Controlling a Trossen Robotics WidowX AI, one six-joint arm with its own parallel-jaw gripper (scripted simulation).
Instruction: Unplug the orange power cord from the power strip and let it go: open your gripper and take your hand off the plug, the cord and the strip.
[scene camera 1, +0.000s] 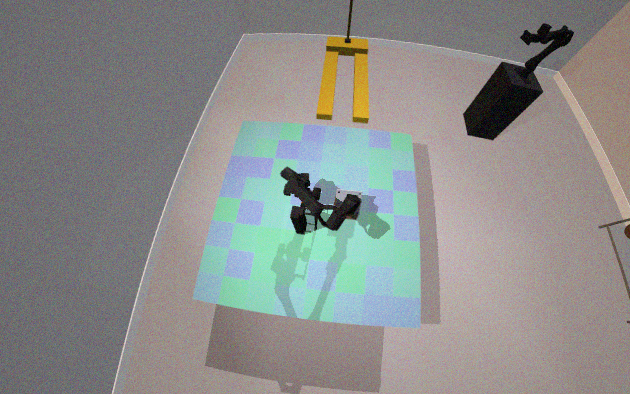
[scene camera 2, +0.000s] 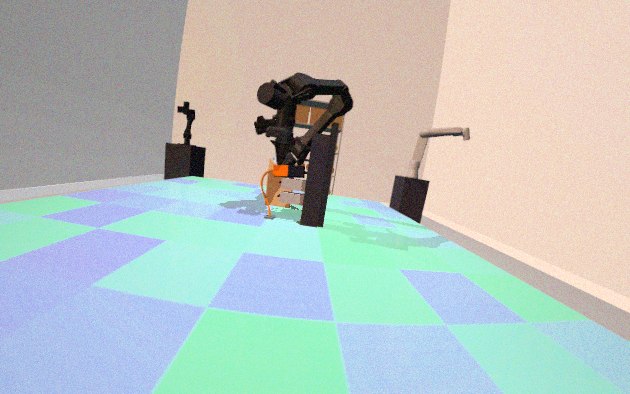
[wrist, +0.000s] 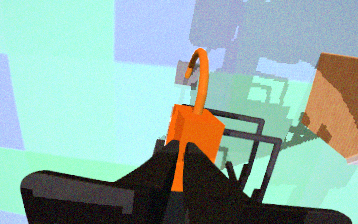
Note:
In view: the gripper (scene camera 2: 279, 165).
The gripper is seen too in the wrist view (wrist: 181, 148).

